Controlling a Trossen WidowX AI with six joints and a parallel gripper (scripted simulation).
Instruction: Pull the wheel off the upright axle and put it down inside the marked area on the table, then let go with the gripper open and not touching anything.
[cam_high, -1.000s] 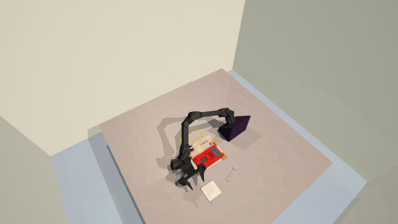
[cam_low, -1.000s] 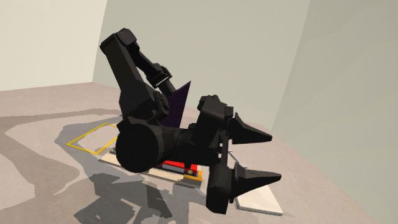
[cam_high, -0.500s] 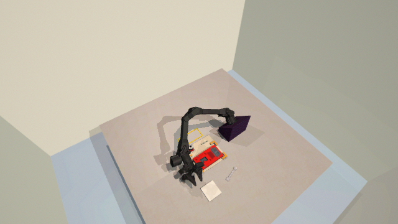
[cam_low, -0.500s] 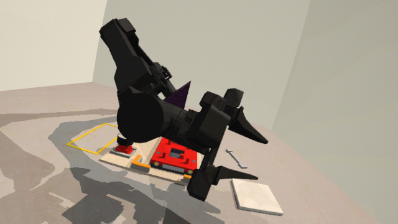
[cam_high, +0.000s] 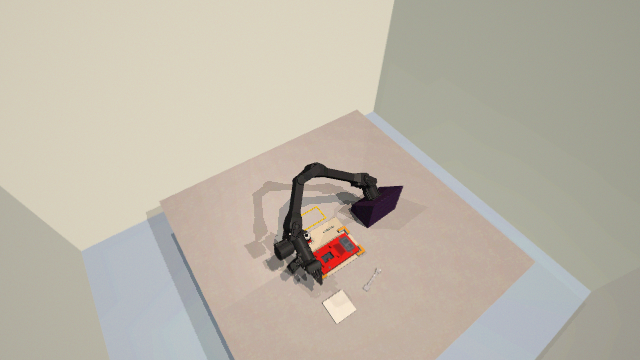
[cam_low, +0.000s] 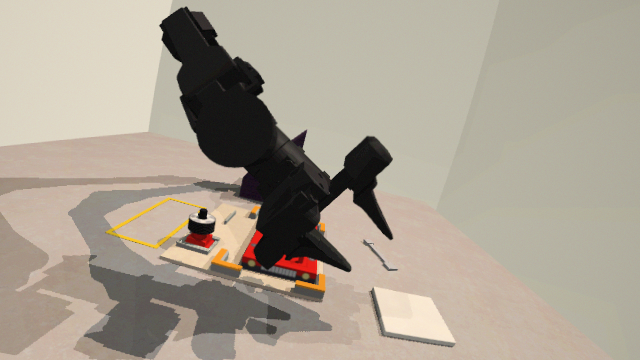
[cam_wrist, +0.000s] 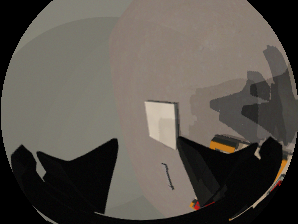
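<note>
Right now the wheel is 100 mm behind my gripper tip, 220 mm to the right of it and 60 mm below it. Also, from my gripper tip: grey wrench (210 mm behind, 100 mm to the left, 90 mm below); then black upright axle (100 mm behind, 230 mm to the right, 60 mm below); then square plate (30 mm behind, 100 mm to the left, 90 mm below).
</note>
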